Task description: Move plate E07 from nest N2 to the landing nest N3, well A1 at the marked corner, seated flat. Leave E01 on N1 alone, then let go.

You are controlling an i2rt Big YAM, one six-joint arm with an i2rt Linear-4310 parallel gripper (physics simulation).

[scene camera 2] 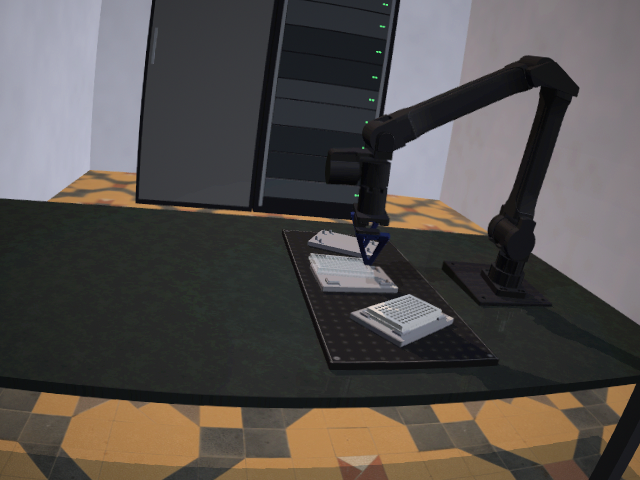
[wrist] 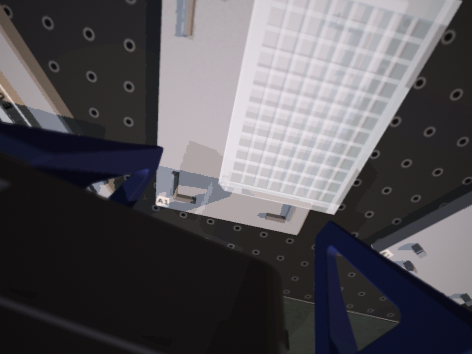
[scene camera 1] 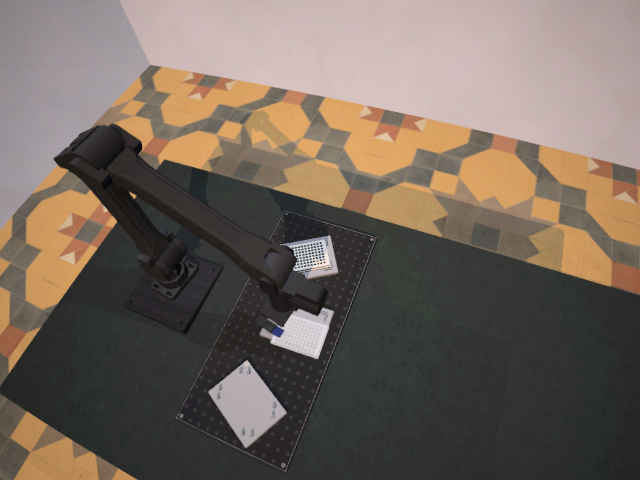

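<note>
A pale clear plate (scene camera 1: pixel 302 338) (scene camera 2: pixel 341 265) (wrist: pixel 320 110) lies off-centre on the middle nest (scene camera 1: pixel 327 312) (scene camera 2: pixel 359 288) (wrist: pixel 200 100), overhanging one long side. This nest has an A1 label at a corner in the wrist view. A plate with dark round wells (scene camera 1: pixel 312 255) (scene camera 2: pixel 405 311) sits on another nest (scene camera 1: pixel 333 269) (scene camera 2: pixel 403 339). The third nest (scene camera 1: pixel 247 403) (scene camera 2: pixel 336 242) (wrist: pixel 440 260) carries corner posts and no plate. Plate names are unreadable. My gripper (scene camera 2: pixel 366 255) (wrist: pixel 244 195) is open and empty, over one short end of the middle nest. The arm partly hides it in scene camera 1.
All three nests stand on a black perforated board (scene camera 1: pixel 356 242) (scene camera 2: pixel 372 353) (wrist: pixel 110 60) on a dark green table (scene camera 1: pixel 465 361) (scene camera 2: pixel 155 310). The arm's base plate (scene camera 1: pixel 155 315) (scene camera 2: pixel 465 281) stands beside the board. A rack cabinet (scene camera 2: pixel 206 103) stands behind the table.
</note>
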